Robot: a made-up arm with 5 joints.
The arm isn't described. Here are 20 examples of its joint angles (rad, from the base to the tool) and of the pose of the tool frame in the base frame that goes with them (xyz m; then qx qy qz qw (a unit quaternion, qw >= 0)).
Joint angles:
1: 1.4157 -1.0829 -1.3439 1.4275 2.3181
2: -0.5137 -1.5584 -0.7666 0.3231 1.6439
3: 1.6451 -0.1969 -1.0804 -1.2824 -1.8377
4: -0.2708 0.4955 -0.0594 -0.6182 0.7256
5: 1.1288 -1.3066 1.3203 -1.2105 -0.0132
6: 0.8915 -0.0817 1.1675 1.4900 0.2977
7: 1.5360 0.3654 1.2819 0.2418 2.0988
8: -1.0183 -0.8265 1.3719 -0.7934 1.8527
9: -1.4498 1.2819 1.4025 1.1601 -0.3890
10: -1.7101 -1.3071 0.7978 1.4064 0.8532
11: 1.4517 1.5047 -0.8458 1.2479 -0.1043
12: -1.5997 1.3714 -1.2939 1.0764 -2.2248
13: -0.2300 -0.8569 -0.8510 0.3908 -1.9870
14: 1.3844 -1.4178 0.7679 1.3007 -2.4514
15: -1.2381 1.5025 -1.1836 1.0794 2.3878
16: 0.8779 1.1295 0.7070 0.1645 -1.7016
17: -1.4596 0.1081 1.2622 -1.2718 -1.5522
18: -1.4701 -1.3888 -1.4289 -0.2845 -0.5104
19: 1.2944 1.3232 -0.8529 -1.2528 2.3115
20: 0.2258 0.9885 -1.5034 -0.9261 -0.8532
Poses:
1: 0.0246 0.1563 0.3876 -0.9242 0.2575 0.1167 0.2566
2: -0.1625 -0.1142 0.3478 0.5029 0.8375 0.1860 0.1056
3: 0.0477 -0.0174 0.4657 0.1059 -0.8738 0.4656 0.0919
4: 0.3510 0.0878 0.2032 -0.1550 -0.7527 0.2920 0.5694
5: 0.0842 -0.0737 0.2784 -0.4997 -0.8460 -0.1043 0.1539
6: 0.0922 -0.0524 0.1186 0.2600 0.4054 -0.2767 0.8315
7: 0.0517 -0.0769 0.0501 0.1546 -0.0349 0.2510 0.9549
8: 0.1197 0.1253 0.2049 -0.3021 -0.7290 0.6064 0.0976
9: 0.0405 -0.0207 0.1260 -0.7347 0.5324 0.2038 0.3678
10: 0.0323 0.0759 0.2454 0.1446 -0.2972 0.8978 0.2910
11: 0.0799 -0.2579 -0.0195 0.1011 0.1332 -0.7089 0.6852
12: 0.0333 0.3361 0.0821 0.1933 0.0740 -0.3234 0.9234
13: -0.0151 -0.0112 0.4701 0.8983 -0.4207 -0.0993 0.0784
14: 0.0618 -0.0674 0.2604 -0.2350 0.3766 0.8349 0.3252
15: 0.1457 0.2977 0.0242 0.0451 0.0734 -0.9727 0.2153
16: 0.1103 -0.0728 -0.0269 -0.0902 0.1935 -0.9449 0.2480
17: 0.0619 0.1698 0.1238 0.6709 -0.0272 -0.0523 0.7392
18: 0.0124 -0.3022 0.2509 -0.6122 0.3806 0.3049 0.6224
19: 0.1422 -0.3281 0.1332 -0.9035 0.1905 0.1788 0.3399
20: 0.3281 -0.0617 0.3378 0.3309 -0.9414 -0.0347 0.0548
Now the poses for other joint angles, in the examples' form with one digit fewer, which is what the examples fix.
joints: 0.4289 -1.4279 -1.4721 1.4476 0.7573
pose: -0.170 0.102 0.294 -0.538 -0.841 0.008 0.059
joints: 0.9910 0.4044 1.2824 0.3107 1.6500
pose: 0.086 -0.056 0.050 0.204 0.057 0.294 0.932
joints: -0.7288 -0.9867 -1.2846 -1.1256 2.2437
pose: -0.126 -0.149 0.345 0.409 0.454 0.787 0.086
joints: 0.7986 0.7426 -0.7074 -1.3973 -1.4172
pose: 0.259 -0.214 0.287 0.326 -0.940 -0.094 0.044
